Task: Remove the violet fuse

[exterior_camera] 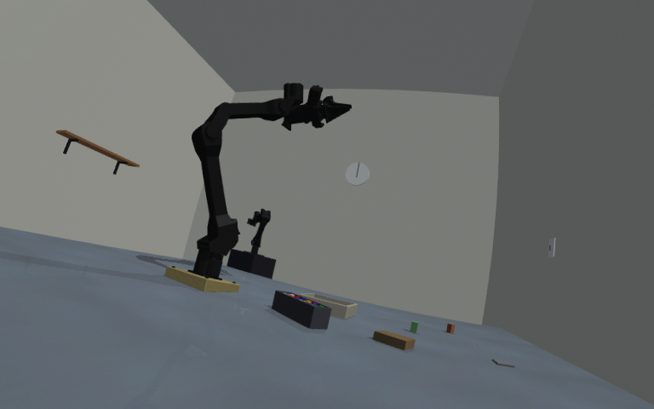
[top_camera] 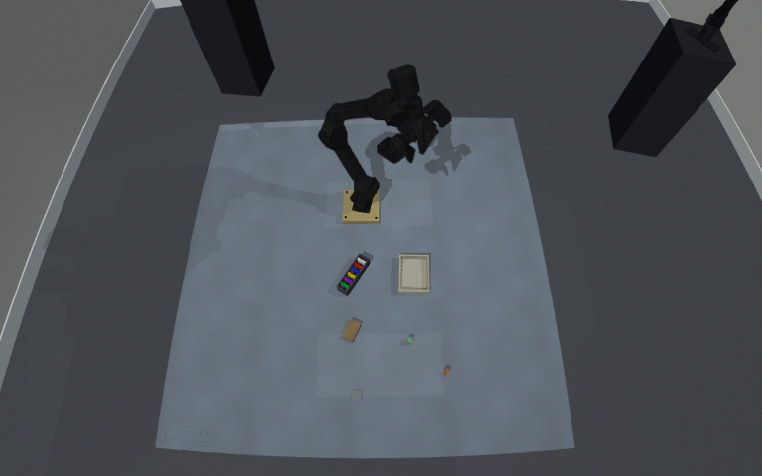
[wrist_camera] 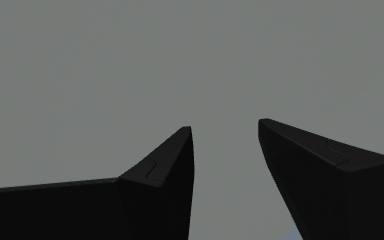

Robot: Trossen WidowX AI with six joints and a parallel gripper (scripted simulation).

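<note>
My gripper tip is now 560 mm above the violet fuse, 180 mm to the left of it and 110 mm short of it. Round my gripper tip: white fuse: 560 mm below, 150 mm to the right, 30 mm ahead; then red fuse: 560 mm below, 150 mm to the right, 50 mm ahead; then tray: 580 mm below, 40 mm ahead, 30 mm to the left.
</note>
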